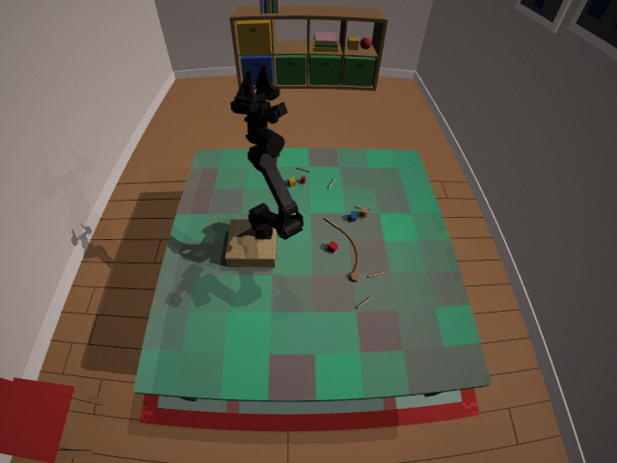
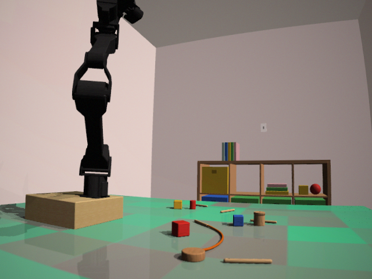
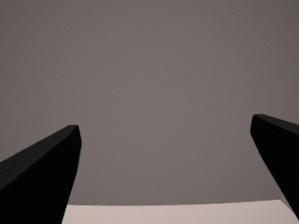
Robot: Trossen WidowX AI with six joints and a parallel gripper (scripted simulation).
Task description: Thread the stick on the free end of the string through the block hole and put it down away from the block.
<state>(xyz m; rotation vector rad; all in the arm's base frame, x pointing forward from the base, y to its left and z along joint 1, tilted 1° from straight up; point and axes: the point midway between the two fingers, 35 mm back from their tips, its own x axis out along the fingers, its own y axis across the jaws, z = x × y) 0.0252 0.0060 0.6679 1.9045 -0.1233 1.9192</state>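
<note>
Now: gripper tip 75 cm above the red block, 25 cm short of it and 6 cm to the left of it. Round my gripper tip: yellow cube (75 cm below, 34 cm to the left, 8 cm ahead); red cylinder (75 cm below, 35 cm to the left, 14 cm ahead); thin wooden stick (76 cm below, 27 cm ahead, 7 cm to the left).
</note>
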